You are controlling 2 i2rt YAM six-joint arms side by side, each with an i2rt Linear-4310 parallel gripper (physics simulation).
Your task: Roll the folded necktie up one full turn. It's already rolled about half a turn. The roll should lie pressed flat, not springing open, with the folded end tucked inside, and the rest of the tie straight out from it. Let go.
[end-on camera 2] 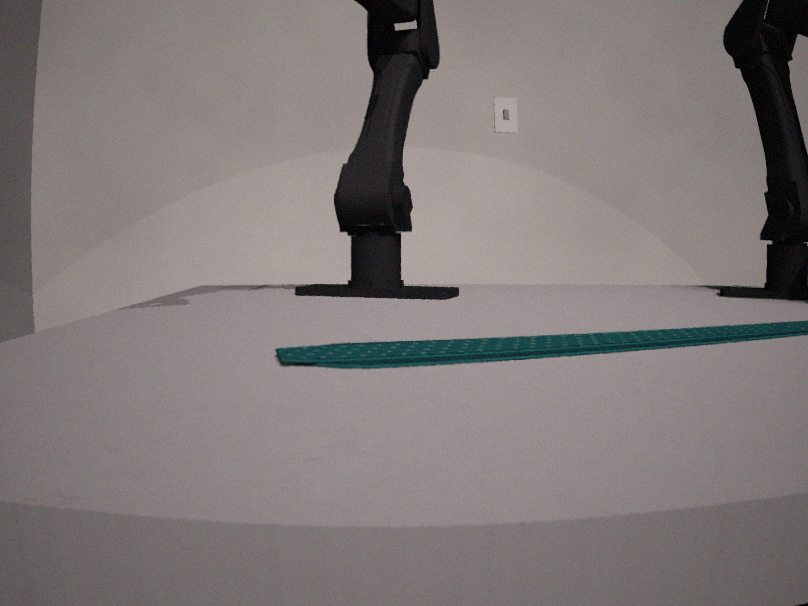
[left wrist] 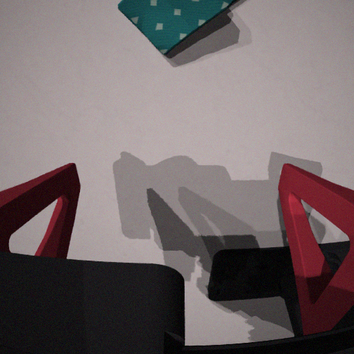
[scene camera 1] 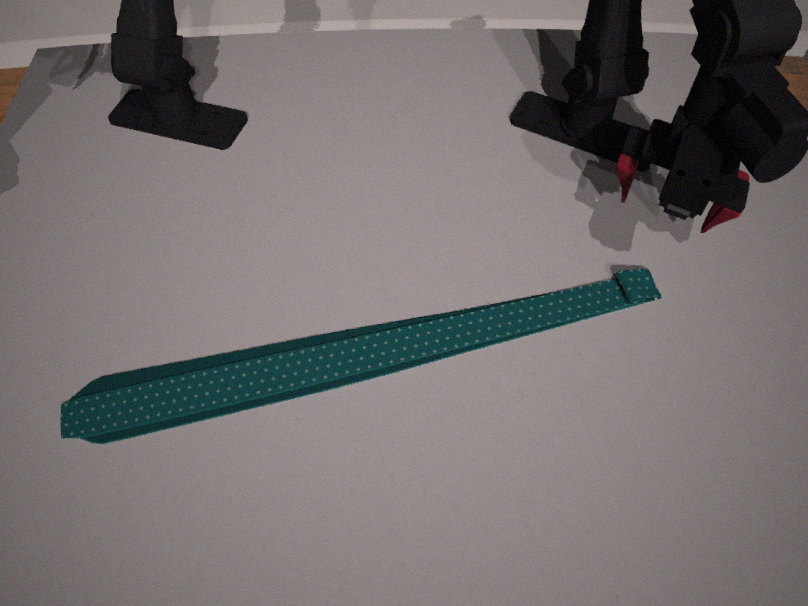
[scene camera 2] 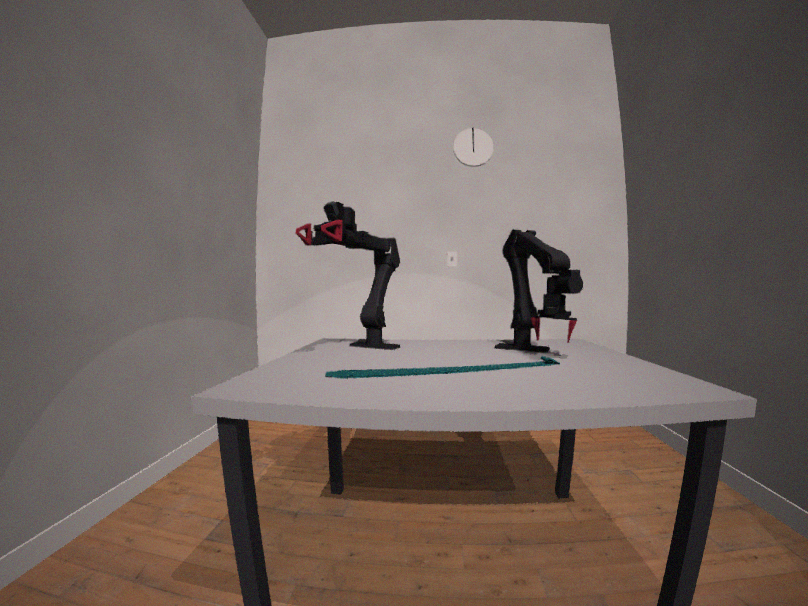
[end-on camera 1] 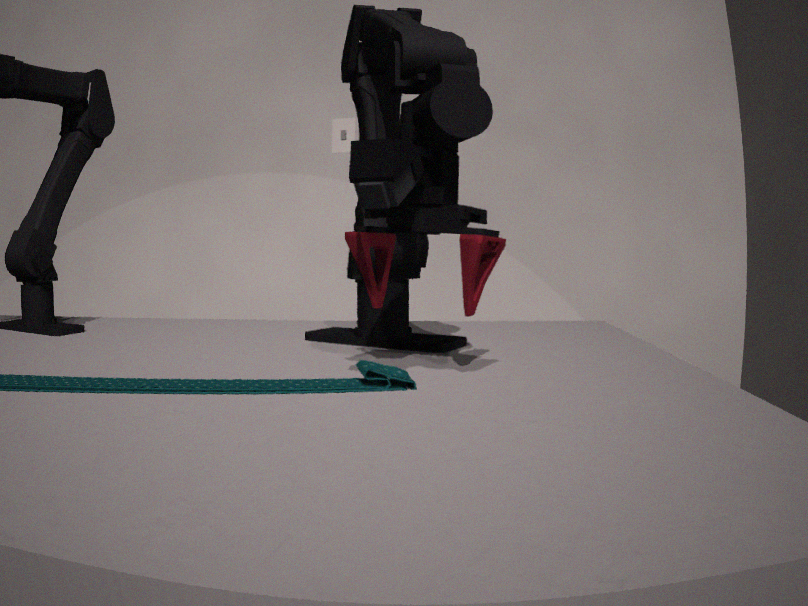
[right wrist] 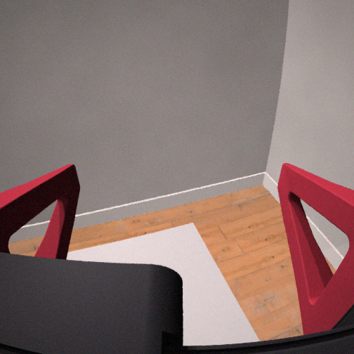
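Note:
The teal dotted necktie [scene camera 1: 365, 352] [scene camera 2: 443, 369] [end-on camera 1: 195, 385] [end-on camera 2: 522, 347] lies straight and folded lengthwise on the table, its wide end at the left. At its narrow right end a short flap [scene camera 1: 637, 285] [end-on camera 1: 386, 374] [left wrist: 175, 20] is folded back over the tie. In end-on camera 1 the flap's free edge stands up a little, with a gap beneath. My left gripper [scene camera 1: 663, 216] [scene camera 2: 553, 333] [end-on camera 1: 422, 311] [left wrist: 179, 174] is open and empty, pointing down above the table, behind the flap. My right gripper [scene camera 2: 319, 232] [right wrist: 178, 174] is open and empty, raised high and far from the tie.
The grey-white table [scene camera 1: 391, 508] [scene camera 2: 456, 401] [end-on camera 1: 391, 495] [end-on camera 2: 391, 443] carries both arms. The right arm's base plate [scene camera 1: 215, 123] [end-on camera 2: 417, 292] and the left arm's base plate [scene camera 1: 535, 116] [end-on camera 1: 326, 336] stand behind the tie. The left gripper hangs close to its own base.

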